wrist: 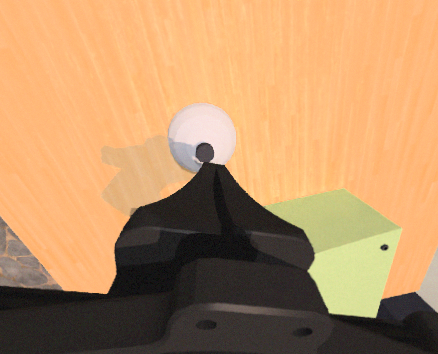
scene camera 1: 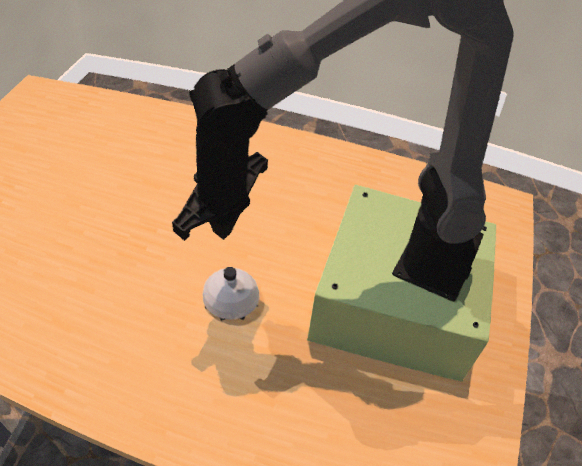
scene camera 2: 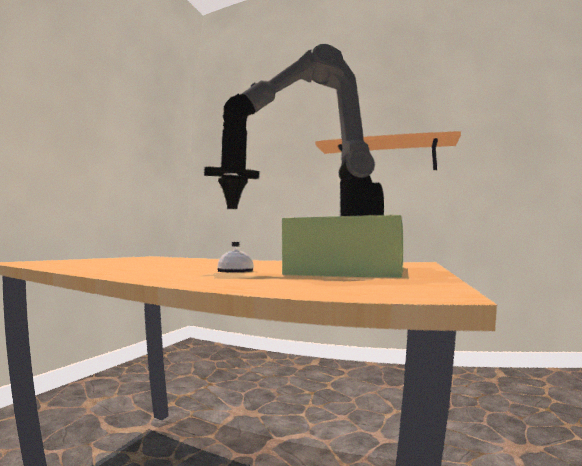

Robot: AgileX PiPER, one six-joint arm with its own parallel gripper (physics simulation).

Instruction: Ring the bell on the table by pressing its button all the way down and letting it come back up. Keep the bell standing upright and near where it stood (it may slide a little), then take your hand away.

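Observation:
A silver-white domed bell (scene camera 1: 227, 297) (scene camera 2: 235, 262) (wrist: 207, 122) stands upright on the orange wooden table (scene camera 1: 100, 250) (scene camera 2: 125, 275) (wrist: 300, 100). Its black button (scene camera 1: 230, 273) (scene camera 2: 235, 244) (wrist: 204, 152) stands up on a short stem above the dome. My gripper (scene camera 1: 223, 236) (scene camera 2: 232, 207) (wrist: 211, 177) is shut with nothing between its fingers and points down. It hangs above the bell with a clear gap between the fingertips and the button, as scene camera 2 shows. In the wrist view the fingertips overlap the lower edge of the dome.
A green block (scene camera 1: 380, 240) (scene camera 2: 342, 246) (wrist: 350, 270) carries the arm's base, to the right of the bell in both scene views. An orange wall shelf (scene camera 2: 400, 142) shows behind the arm. The arm's shadow falls on the table around the bell.

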